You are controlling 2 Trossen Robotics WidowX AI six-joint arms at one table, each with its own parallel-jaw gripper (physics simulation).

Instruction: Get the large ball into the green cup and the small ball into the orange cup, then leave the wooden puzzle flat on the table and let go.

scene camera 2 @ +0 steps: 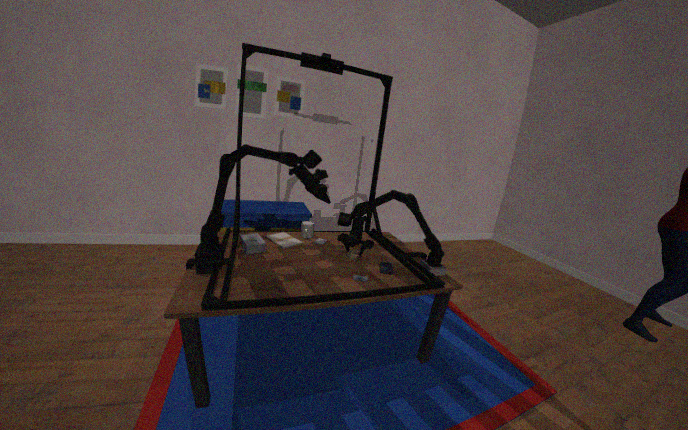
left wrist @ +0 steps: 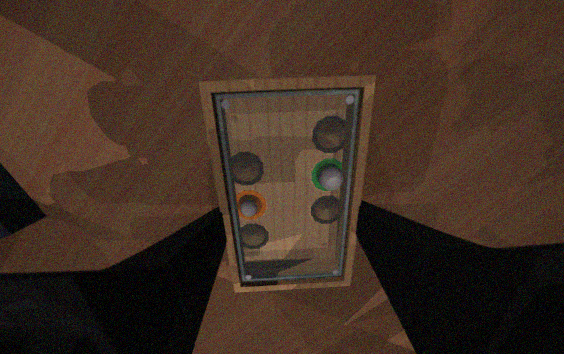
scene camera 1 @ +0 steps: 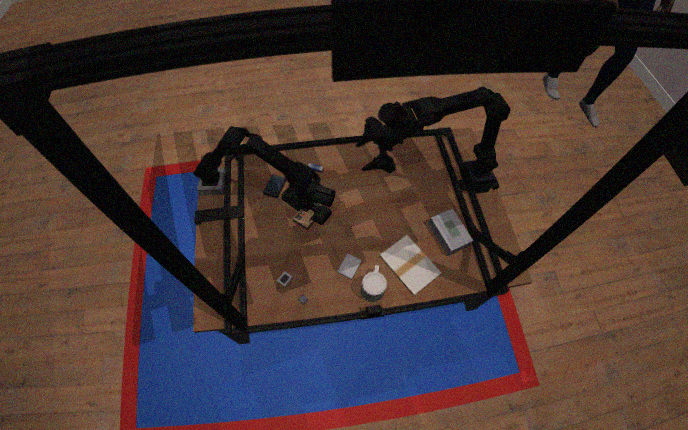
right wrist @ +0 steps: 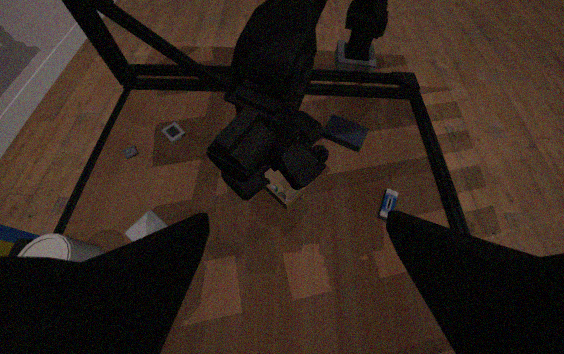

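Pixels of known places: left gripper, fingertip midpoint: (scene camera 2: pixel 353 255) (left wrist: pixel 289 209) (scene camera 1: pixel 307 215) (right wrist: pixel 275 175); right gripper, fingertip midpoint: (scene camera 2: pixel 326 201) (scene camera 1: pixel 359 158) (right wrist: pixel 298 220); left arm's base at its link origin: (scene camera 2: pixel 433 263) (scene camera 1: pixel 210 179) (right wrist: pixel 356 52); right arm's base at its link origin: (scene camera 2: pixel 209 248) (scene camera 1: pixel 480 170).
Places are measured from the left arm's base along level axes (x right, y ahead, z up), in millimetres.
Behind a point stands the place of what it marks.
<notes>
The wooden puzzle (scene camera 1: pixel 303 218) {z -22, x 182, y 371 mm} (scene camera 2: pixel 353 254) {z -21, x 159, y 389 mm} (left wrist: pixel 280 130) {z -21, x 129, y 410 mm} (right wrist: pixel 286 194) {z -22, x 139, y 428 mm} is a framed tray with a clear cover and several cups. In the left wrist view the large ball (left wrist: pixel 330 178) {z -27, x 164, y 413 mm} sits in the green cup (left wrist: pixel 317 167) {z -22, x 152, y 412 mm} and the small ball (left wrist: pixel 248 208) {z -30, x 150, y 370 mm} sits in the orange cup (left wrist: pixel 261 201) {z -21, x 149, y 381 mm}. My left gripper (scene camera 1: pixel 306 208) {z -31, x 166, y 386 mm} (scene camera 2: pixel 356 247) {z -31, x 166, y 386 mm} (left wrist: pixel 289 209) {z -31, x 166, y 386 mm} is shut on the puzzle, a finger at each long side. Whether the puzzle's underside touches the table cannot be told. My right gripper (scene camera 1: pixel 366 155) {z 264, x 129, y 568 mm} (right wrist: pixel 298 220) {z 264, x 129, y 568 mm} is open and empty, high above the table.
A white mug (scene camera 1: pixel 374 284) {z 43, x 468, y 605 mm} (scene camera 2: pixel 307 230) {z 14, x 409, y 612 mm}, an open notebook (scene camera 1: pixel 408 268) {z -31, x 392, y 740 mm}, a thick book (scene camera 1: pixel 451 229) {z 8, x 266, y 911 mm} and a pale square (scene camera 1: pixel 350 266) {z -35, x 373, y 535 mm} lie at the picture's lower side. A dark blue box (scene camera 1: pixel 274 186) {z -23, x 33, y 256 mm} (right wrist: pixel 346 132) {z -23, x 25, y 262 mm} and a blue-white block (scene camera 1: pixel 315 167) {z -28, x -55, y 418 mm} (right wrist: pixel 388 203) {z -29, x -56, y 418 mm} lie near the left arm. Black frame bars edge the table.
</notes>
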